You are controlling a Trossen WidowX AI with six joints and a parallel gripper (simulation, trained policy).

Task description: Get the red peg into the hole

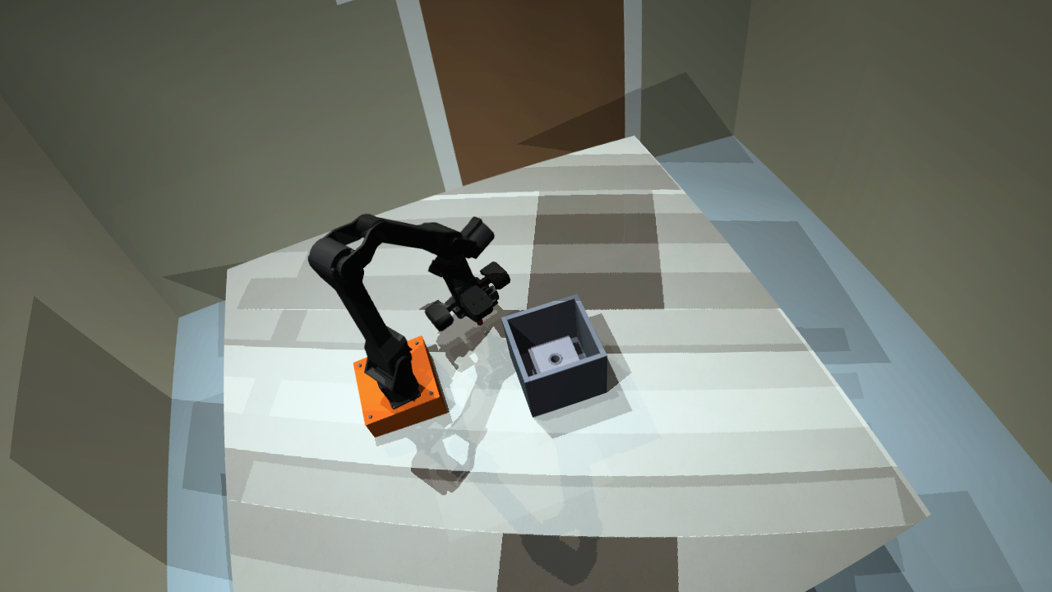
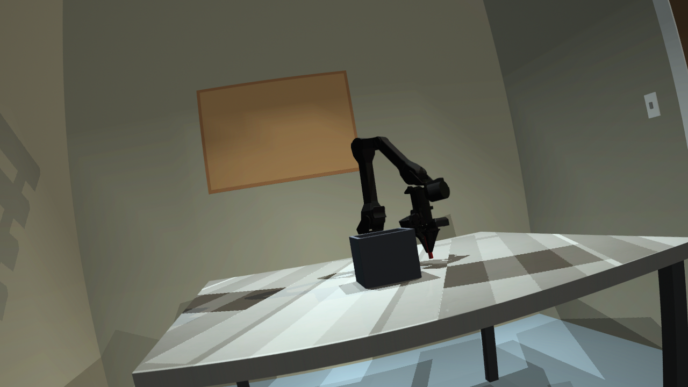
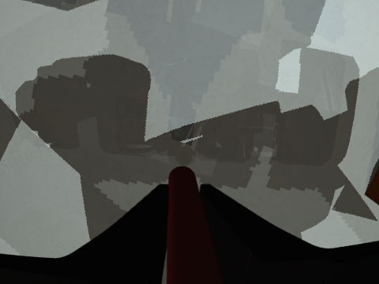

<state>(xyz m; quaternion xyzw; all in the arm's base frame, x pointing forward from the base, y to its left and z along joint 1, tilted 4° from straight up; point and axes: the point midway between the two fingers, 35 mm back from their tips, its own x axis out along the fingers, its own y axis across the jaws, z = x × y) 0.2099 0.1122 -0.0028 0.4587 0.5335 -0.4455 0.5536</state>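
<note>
My gripper tip is 190 mm to the left of the pale plate, 90 mm short of it and 10 mm below it. Also, from my gripper tip: red peg: 20 mm above.
</note>
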